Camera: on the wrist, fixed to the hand. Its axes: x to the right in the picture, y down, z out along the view.
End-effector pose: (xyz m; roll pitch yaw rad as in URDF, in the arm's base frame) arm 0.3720 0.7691 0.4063 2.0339 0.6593 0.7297
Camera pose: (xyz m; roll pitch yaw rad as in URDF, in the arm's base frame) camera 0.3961 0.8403 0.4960 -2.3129 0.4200 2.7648
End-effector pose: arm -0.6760 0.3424 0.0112 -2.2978 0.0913 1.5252
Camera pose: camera -0.5595 0.3333 0.0046 -3.0097 -1.3399 3.0287
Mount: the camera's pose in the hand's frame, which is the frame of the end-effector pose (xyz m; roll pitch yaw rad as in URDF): -0.0032 0.0828 -0.0827 0.0058 0.4945 -1.6543
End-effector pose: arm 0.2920 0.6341 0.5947 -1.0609 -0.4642 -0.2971
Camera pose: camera 0.3282 0.5898 0.4926 0.6132 -0.4607 -2.2150
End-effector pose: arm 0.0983 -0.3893 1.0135 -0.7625 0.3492 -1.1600
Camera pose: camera 0.0836 -0.3487 0.9047 -0.2969 -0.2754 -2.7091
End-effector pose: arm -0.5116 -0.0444 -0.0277 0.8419 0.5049 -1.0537
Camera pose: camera -0.4098 0.0130 -0.0203 -1.1703 0.9506 2.4952
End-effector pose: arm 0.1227 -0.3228 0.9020 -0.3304 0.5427 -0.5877
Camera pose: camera 0.1038 -0.2483 0.8137 -0.5110 0.1030 -2.3076
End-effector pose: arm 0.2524 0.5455 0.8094 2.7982 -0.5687 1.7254
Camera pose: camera 0.3111 0.4943 0.8968 2.6064 -0.0883 -2.8424
